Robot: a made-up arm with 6 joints. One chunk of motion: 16 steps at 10 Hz.
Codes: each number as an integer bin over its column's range. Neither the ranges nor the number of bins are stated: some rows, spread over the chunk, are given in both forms.
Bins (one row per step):
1: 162 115 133 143 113 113
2: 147 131 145 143 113 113
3: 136 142 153 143 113 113
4: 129 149 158 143 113 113
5: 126 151 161 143 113 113
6: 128 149 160 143 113 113
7: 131 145 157 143 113 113
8: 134 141 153 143 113 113
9: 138 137 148 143 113 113
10: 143 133 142 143 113 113
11: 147 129 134 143 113 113
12: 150 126 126 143 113 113
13: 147 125 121 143 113 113
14: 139 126 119 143 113 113
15: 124 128 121 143 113 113
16: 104 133 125 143 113 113
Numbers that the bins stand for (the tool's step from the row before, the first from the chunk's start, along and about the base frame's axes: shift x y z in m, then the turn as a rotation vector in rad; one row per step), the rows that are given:
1: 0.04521 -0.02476 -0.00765 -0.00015 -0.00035 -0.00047
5: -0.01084 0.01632 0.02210 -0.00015 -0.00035 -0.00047
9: 0.00785 0.00034 0.00829 -0.00015 -0.00035 -0.00047
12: 0.02653 -0.01221 -0.01509 -0.00015 -0.00035 -0.00047
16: -0.04509 -0.00422 -0.01616 -0.00015 -0.00035 -0.00047
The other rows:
2: 0.02186 -0.00651 0.00510 -0.00015 -0.00035 -0.00047
3: 0.00473 0.00605 0.01360 -0.00015 -0.00035 -0.00047
4: -0.00616 0.01404 0.01891 -0.00015 -0.00035 -0.00047
6: -0.00772 0.01404 0.02104 -0.00015 -0.00035 -0.00047
7: -0.00305 0.00947 0.01785 -0.00015 -0.00035 -0.00047
8: 0.00162 0.00491 0.01360 -0.00015 -0.00035 -0.00047
10: 0.01563 -0.00422 0.00191 -0.00015 -0.00035 -0.00047
11: 0.02186 -0.00879 -0.00659 -0.00015 -0.00035 -0.00047
13: 0.02186 -0.01335 -0.02041 -0.00015 -0.00035 -0.00047
14: 0.00940 -0.01221 -0.02253 -0.00015 -0.00035 -0.00047
15: -0.01395 -0.00993 -0.02041 -0.00015 -0.00035 -0.00047

